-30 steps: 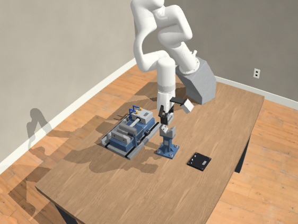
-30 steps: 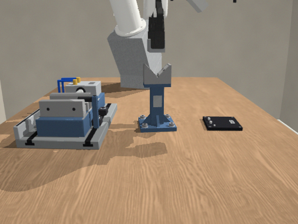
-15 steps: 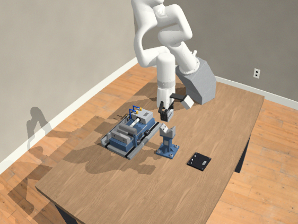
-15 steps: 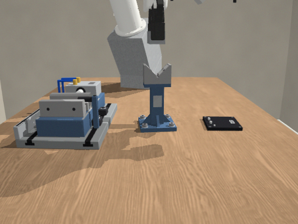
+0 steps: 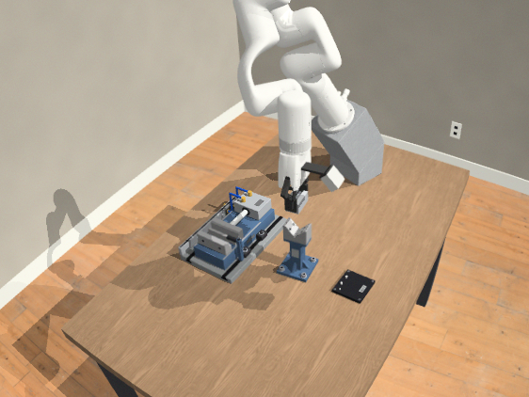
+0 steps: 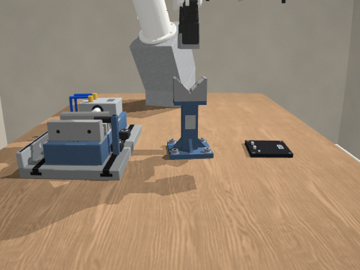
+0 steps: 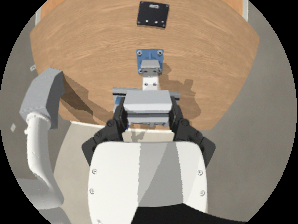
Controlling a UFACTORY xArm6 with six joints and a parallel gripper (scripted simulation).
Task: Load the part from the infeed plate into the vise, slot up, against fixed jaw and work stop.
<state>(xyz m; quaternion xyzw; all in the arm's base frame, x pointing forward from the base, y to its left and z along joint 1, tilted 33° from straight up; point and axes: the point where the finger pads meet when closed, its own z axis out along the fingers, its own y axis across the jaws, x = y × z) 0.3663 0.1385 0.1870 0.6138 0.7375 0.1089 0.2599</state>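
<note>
The fixed jaw is 110 mm ahead of my hand, 210 mm to the right of it and 170 mm below it. The rest, counted from my hand: blue work stop post 80 mm ahead, 140 mm to the right, 190 mm below; then black stop rod 80 mm ahead, 160 mm to the right, 160 mm below; then part right at my hand.
</note>
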